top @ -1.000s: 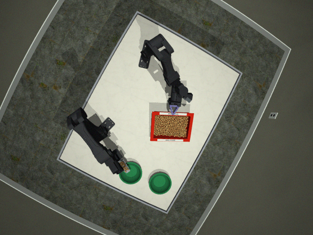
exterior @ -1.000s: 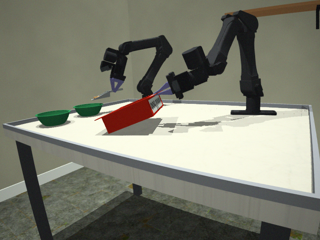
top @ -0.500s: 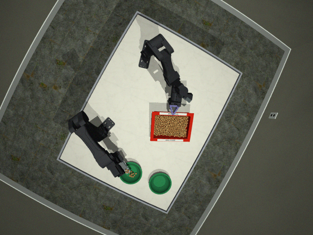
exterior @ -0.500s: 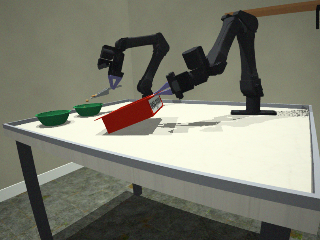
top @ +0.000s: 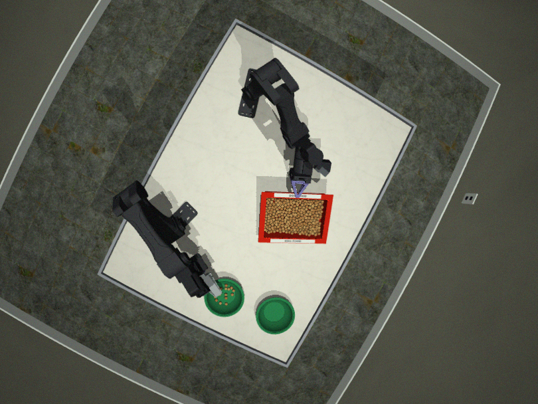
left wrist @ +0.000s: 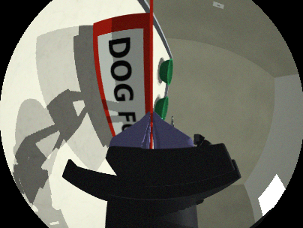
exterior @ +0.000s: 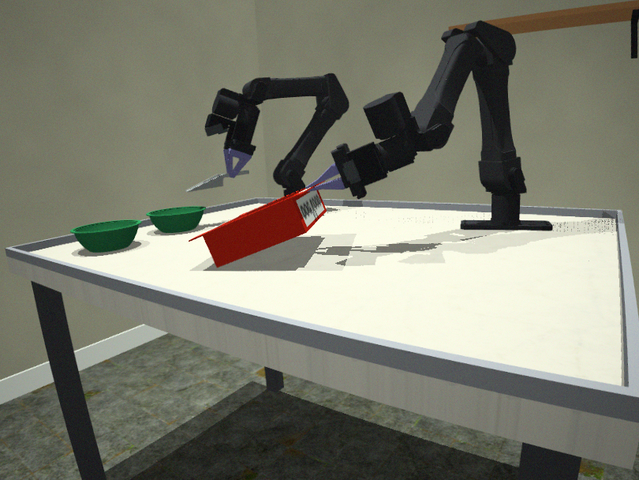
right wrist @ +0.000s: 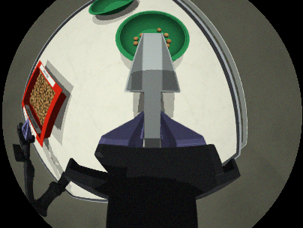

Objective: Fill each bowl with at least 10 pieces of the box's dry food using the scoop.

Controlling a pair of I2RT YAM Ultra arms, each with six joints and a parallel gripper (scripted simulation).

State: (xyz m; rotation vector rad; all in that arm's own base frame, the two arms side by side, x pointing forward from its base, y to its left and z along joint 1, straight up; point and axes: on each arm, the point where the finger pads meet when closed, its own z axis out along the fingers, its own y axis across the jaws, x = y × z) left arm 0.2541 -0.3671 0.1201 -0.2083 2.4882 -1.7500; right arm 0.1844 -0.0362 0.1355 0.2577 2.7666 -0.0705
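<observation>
My right hand is 350 mm to the right of the box, 220 mm short of it and 60 mm above it. From my right hand the other things lie so: grey scoop (40 mm ahead, 20 mm to the right, 20 mm below).
</observation>
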